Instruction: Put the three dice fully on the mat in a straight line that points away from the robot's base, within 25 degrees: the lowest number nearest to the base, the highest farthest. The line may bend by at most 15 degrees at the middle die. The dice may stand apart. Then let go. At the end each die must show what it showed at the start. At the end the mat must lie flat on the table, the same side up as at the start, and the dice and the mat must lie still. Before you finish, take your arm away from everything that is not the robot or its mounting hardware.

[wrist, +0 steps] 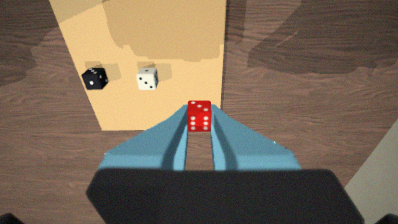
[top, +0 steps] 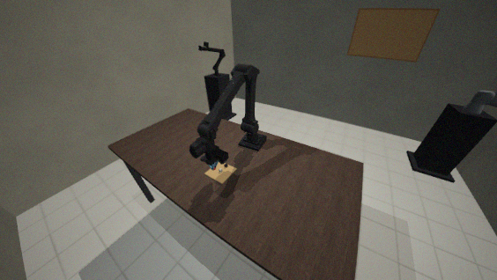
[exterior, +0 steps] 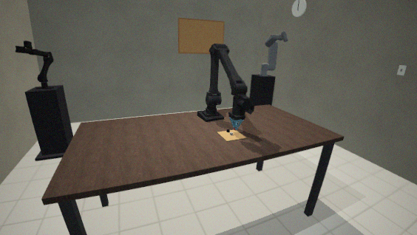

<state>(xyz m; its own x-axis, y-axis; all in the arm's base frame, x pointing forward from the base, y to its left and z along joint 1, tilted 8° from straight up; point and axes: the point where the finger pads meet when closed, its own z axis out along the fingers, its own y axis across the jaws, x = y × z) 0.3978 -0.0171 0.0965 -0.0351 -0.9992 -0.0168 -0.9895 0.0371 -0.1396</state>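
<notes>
My hand is 60 mm above the white die and 50 mm past it. Round my hand: black die: 100 mm behind, 60 mm below, 10 mm to the left; red die: right at my hand; tan mat: 70 mm below, 50 mm behind.
</notes>
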